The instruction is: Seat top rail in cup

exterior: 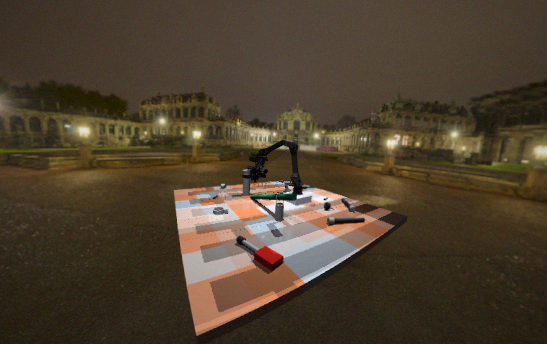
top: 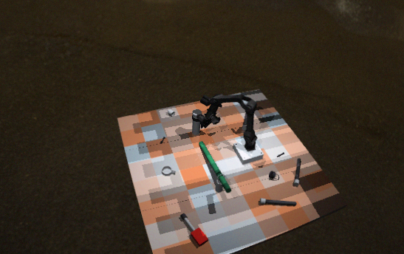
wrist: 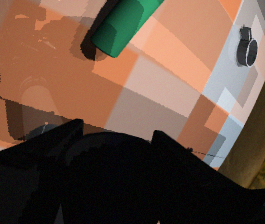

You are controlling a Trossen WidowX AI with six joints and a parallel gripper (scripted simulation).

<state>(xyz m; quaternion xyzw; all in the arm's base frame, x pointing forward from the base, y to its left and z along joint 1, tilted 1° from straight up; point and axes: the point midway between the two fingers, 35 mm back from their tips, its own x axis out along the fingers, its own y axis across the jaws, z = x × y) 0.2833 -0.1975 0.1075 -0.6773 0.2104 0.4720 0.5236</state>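
The black rail-end cup lies 30 mm to the right of my gripper tip and 30 mm above it. Also, from my gripper tip: grey line post (10 mm ahead, 440 mm to the left, 20 mm below); then red-headed mallet (250 mm ahead, 660 mm to the left, 110 mm below); then dark fitting (400 mm behind, 450 mm to the left, 110 mm below).
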